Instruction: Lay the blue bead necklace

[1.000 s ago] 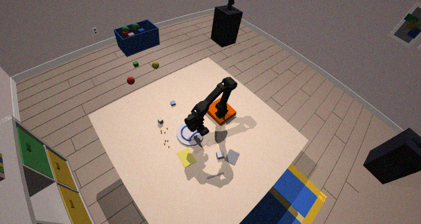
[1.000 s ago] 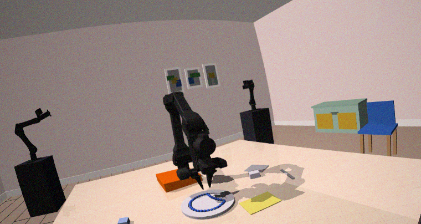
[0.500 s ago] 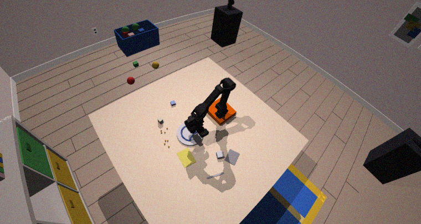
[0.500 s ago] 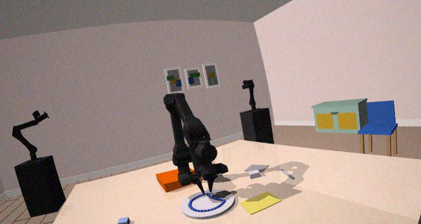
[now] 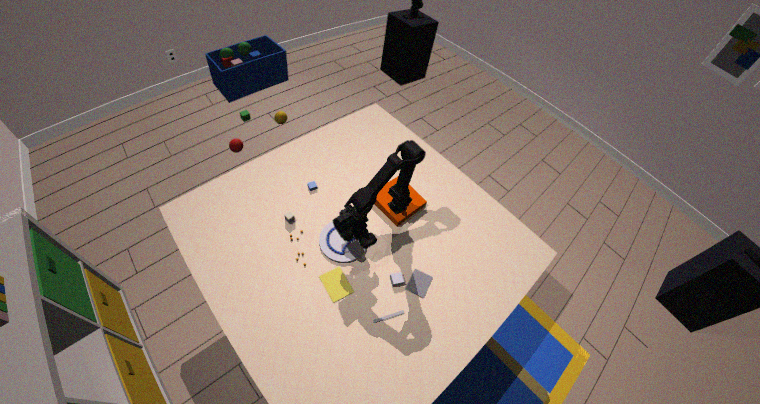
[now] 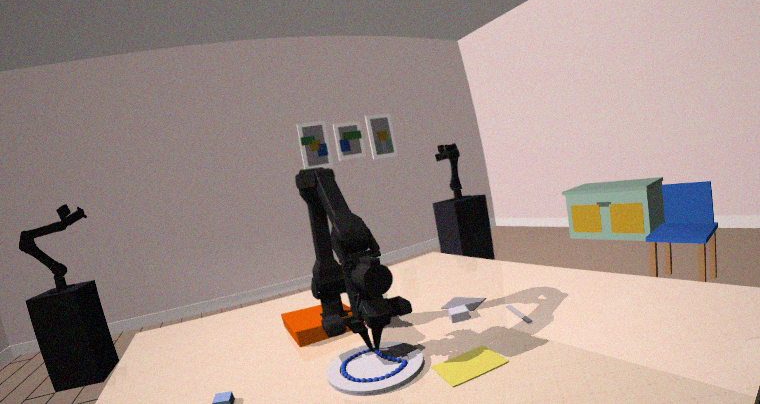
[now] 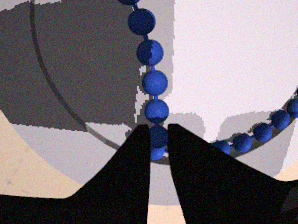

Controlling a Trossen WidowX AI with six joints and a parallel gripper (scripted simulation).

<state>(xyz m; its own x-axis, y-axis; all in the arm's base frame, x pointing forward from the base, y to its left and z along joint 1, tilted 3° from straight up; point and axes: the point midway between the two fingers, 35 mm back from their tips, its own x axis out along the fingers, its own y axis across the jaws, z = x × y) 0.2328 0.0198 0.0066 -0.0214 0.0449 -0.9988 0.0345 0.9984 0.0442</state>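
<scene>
My gripper tip is 5 cm short of the round bead board, 2 cm to the left of it and 1 cm above it. From my gripper tip the other things lie so: yellow sheet (18 cm ahead, 12 cm to the left, 1 cm below); small grey block (24 cm to the left, 3 cm behind); pale cube (23 cm to the right, 18 cm ahead).
</scene>
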